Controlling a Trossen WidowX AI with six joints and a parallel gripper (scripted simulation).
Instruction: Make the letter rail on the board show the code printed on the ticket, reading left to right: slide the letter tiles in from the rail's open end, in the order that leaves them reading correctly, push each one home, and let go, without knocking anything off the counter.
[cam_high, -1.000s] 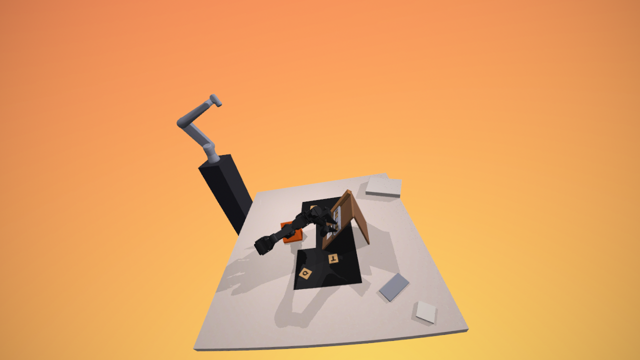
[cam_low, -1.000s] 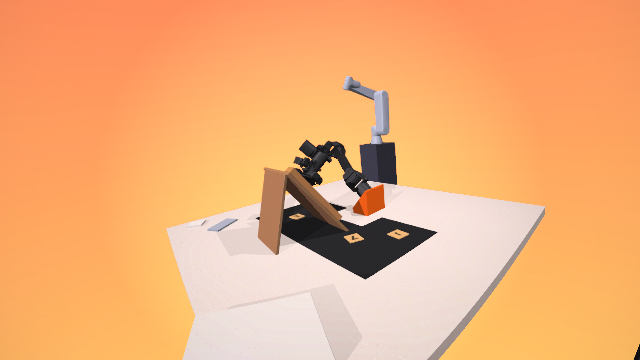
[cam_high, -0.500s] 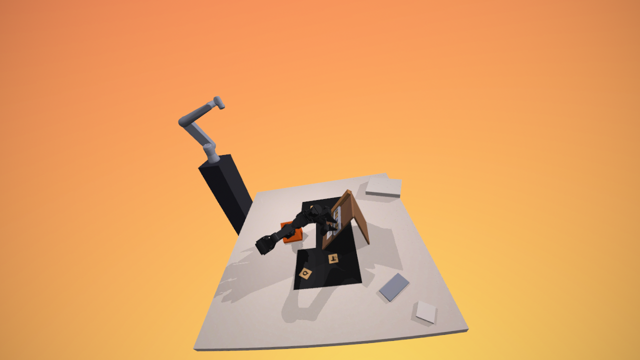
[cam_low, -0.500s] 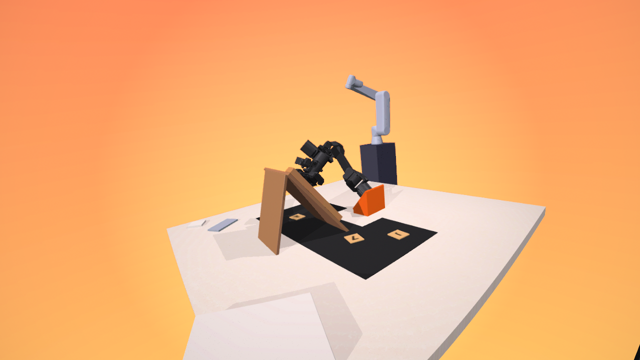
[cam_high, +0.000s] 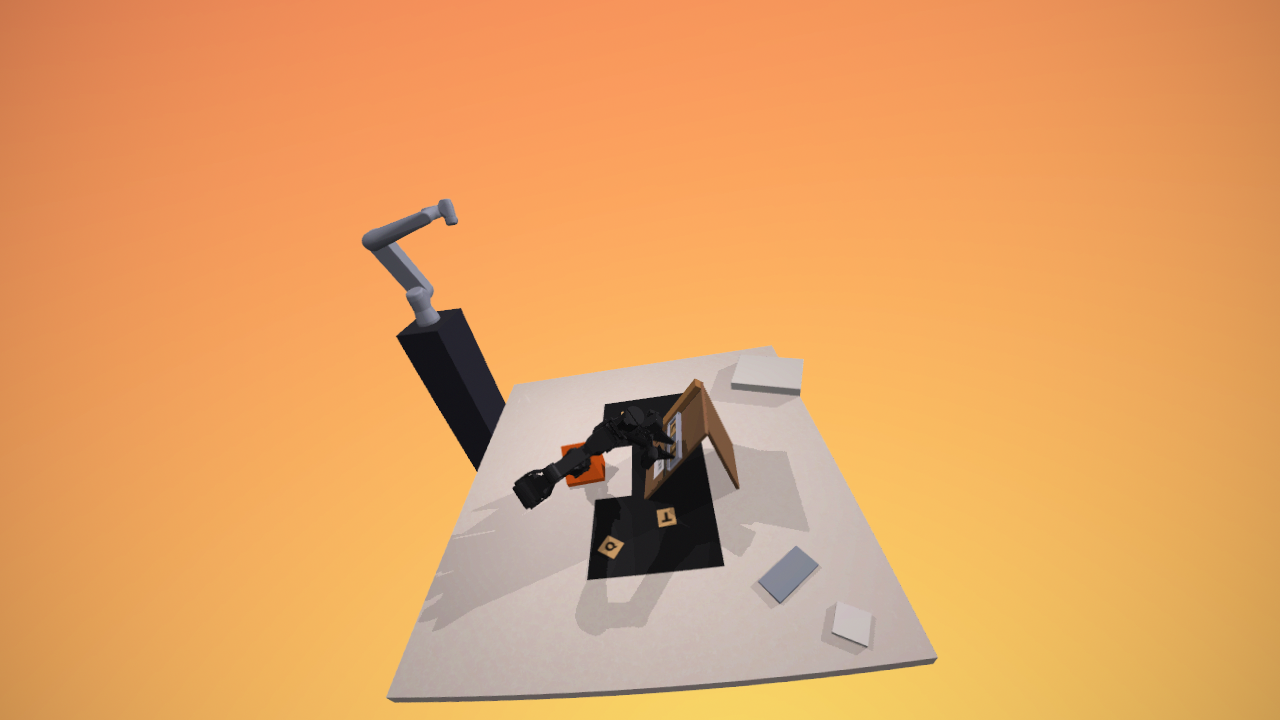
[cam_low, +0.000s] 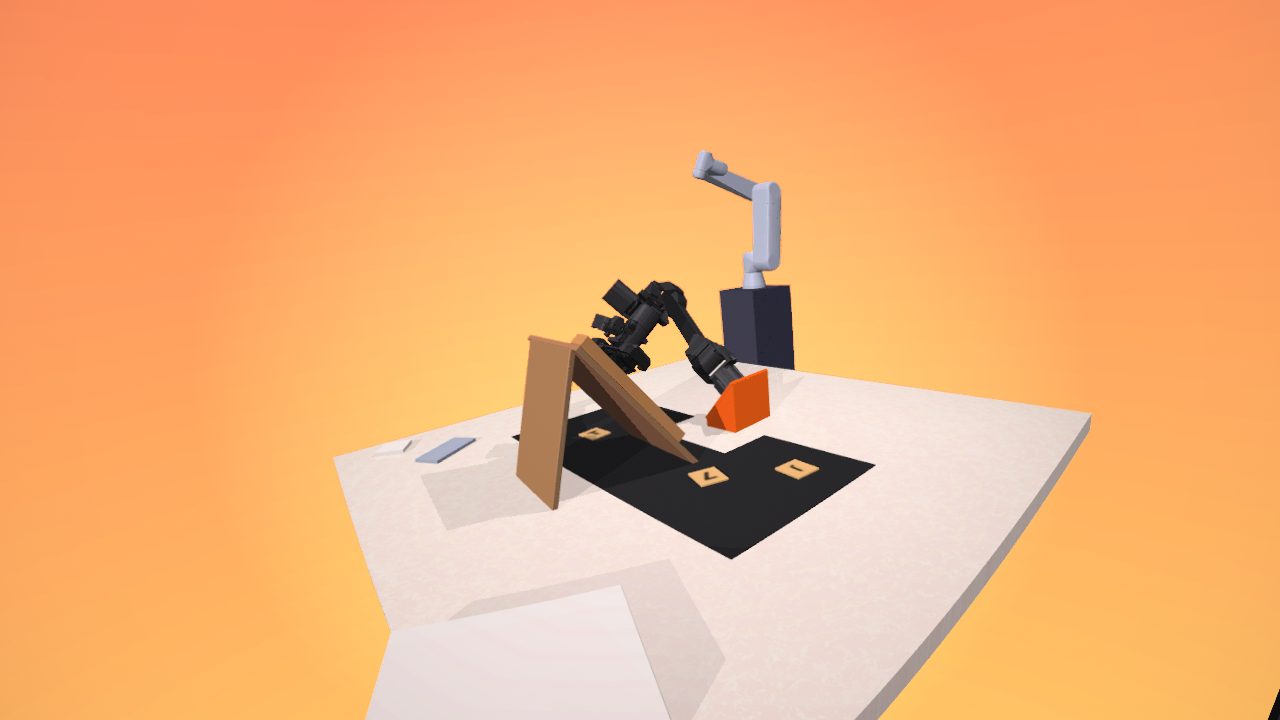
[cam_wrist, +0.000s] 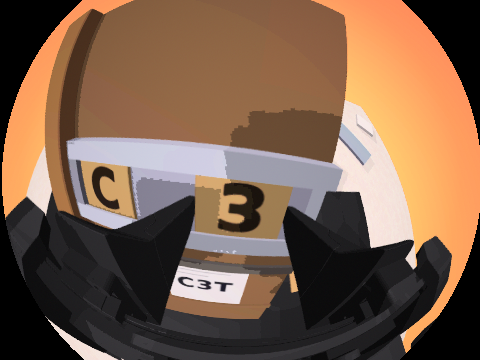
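Now: gripper tip 60 mm past the white ticket, 20 mm to the right of it and 80 mm above it. The rest, counted from my gripper tip: black mat 140 mm behind, 70 mm to the left, 160 mm below; then grey slab 290 mm ahead, 310 mm to the right, 160 mm below; then white square 410 mm ahead, 430 mm to the right, 160 mm below.
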